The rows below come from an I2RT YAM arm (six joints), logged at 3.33 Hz.
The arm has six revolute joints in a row. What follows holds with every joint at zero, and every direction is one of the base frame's.
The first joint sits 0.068 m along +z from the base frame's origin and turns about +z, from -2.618 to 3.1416 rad.
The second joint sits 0.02 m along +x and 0.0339 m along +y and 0.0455 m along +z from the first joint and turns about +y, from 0 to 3.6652 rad.
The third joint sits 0.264 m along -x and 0.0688 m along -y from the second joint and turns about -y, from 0 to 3.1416 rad.
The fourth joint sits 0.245 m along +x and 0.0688 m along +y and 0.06 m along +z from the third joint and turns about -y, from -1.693 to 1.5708 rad.
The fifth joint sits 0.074 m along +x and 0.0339 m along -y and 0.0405 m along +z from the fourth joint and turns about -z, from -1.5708 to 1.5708 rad.
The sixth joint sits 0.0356 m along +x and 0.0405 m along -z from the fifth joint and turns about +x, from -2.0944 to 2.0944 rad.
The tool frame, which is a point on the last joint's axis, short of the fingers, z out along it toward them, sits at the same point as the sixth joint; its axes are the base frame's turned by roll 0, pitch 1.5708 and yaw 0 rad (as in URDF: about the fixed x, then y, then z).
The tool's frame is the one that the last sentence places.
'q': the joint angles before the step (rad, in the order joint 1, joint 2, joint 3, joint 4, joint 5, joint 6). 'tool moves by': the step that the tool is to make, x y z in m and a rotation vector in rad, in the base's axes. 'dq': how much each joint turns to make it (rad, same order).
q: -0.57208, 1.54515, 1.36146, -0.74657, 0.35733, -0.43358
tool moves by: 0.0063, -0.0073, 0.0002, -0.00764, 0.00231, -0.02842
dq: -0.00615, 0.03690, 0.03736, -0.00336, 0.01944, 0.01425
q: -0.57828, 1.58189, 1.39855, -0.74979, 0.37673, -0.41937
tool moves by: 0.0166, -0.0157, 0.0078, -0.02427, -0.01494, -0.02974
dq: -0.00928, 0.08132, 0.11011, -0.00665, 0.02195, 0.00976
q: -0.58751, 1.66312, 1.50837, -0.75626, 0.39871, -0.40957
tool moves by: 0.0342, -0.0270, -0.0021, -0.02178, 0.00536, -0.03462
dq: -0.00593, 0.16968, 0.19029, -0.01721, 0.03425, 0.01059
